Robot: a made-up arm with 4 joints. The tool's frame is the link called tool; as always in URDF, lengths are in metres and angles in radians. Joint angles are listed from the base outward. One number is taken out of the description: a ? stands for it. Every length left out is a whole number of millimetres.
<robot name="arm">
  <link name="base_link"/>
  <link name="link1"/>
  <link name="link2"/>
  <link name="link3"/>
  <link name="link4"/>
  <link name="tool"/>
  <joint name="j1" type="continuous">
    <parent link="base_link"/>
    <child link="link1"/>
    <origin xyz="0 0.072 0.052" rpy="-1.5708 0 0"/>
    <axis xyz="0 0 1"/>
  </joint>
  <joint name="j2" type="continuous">
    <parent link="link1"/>
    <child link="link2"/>
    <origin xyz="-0.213 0.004 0" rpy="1.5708 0 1.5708"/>
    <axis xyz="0 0 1"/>
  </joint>
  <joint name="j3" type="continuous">
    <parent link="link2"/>
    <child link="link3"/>
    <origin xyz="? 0.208 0" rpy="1.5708 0 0"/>
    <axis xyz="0 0 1"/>
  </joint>
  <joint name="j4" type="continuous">
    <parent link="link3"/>
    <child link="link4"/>
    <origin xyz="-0.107 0.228 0" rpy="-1.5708 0 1.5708"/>
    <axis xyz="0 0 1"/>
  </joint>
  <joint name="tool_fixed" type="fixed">
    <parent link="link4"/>
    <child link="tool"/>
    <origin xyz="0.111 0.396 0"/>
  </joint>
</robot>
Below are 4 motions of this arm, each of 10 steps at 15 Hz.
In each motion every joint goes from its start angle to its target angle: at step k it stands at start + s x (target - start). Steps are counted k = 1, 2, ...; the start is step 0. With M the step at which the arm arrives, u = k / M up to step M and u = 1 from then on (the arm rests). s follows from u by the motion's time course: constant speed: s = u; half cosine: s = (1 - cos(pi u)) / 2; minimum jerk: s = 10 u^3 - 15 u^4 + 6 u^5.
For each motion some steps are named. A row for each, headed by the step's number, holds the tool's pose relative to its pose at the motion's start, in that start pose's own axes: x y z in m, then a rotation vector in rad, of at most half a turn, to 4 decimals.
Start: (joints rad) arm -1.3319 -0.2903 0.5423 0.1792
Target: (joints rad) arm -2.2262 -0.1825 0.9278 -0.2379
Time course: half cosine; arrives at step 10
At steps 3, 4, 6, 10:
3: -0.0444 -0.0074 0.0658 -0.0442 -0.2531 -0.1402
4: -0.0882 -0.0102 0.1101 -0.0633 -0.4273 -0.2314
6: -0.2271 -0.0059 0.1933 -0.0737 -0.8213 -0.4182
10: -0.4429 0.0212 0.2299 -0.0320 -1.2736 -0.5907

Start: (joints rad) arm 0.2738 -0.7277 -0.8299 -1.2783
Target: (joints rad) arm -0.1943 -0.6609 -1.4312 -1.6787
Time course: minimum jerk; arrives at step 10
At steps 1, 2, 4, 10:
1: 0.0022 -0.0003 -0.0021 -0.0014 0.0029 -0.0048
2: 0.0144 -0.0025 -0.0144 -0.0095 0.0195 -0.0322
4: 0.0700 -0.0168 -0.0831 -0.0561 0.1063 -0.1688
10: 0.1427 -0.0630 -0.2811 -0.2102 0.3214 -0.4636

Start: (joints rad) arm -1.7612 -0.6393 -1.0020 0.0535
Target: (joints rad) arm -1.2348 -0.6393 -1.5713 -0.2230
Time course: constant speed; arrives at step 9
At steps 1, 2, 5, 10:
1: 0.0113 -0.0024 -0.0349 -0.0258 0.1113 -0.0128
2: 0.0181 -0.0063 -0.0726 -0.0561 0.2217 -0.0273
5: 0.0089 -0.0300 -0.1959 -0.1744 0.5463 -0.0790
10: -0.0784 -0.0991 -0.3528 -0.3946 0.9577 -0.1603

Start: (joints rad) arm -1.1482 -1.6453 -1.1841 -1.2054
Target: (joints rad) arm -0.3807 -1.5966 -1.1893 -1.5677
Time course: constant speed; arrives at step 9
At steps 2, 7, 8, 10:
2: 0.0063 -0.0188 -0.0332 -0.0390 -0.1489 -0.0063
7: 0.0408 -0.0672 -0.0854 -0.0912 -0.5302 -0.0172
8: 0.0492 -0.0764 -0.0903 -0.0937 -0.6073 -0.0178
10: 0.0576 -0.0854 -0.0935 -0.0936 -0.6845 -0.0175

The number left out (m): -0.365
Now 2 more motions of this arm.
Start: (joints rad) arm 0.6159 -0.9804 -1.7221 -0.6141
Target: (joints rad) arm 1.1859 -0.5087 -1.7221 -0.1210
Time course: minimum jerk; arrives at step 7
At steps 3, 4, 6, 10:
3: -0.1439 -0.0653 -0.1122 -0.2292 0.0201 0.3269
4: -0.2442 -0.1533 -0.1709 -0.3886 0.0829 0.5589
6: -0.3617 -0.3045 -0.1974 -0.5796 0.2255 0.8522
10: -0.3689 -0.3155 -0.1967 -0.5915 0.2376 0.8714

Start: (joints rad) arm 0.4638 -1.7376 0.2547 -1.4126
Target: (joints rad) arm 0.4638 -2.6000 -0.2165 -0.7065
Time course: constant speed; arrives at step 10
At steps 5, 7, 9, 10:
5: -0.3216 0.0062 -0.3157 -0.3622 -0.3305 0.4050
7: -0.3879 -0.0345 -0.4741 -0.5385 -0.4341 0.5290
9: -0.4143 -0.0951 -0.6328 -0.7284 -0.5190 0.6268
10: -0.4131 -0.1313 -0.7088 -0.8273 -0.5539 0.6649

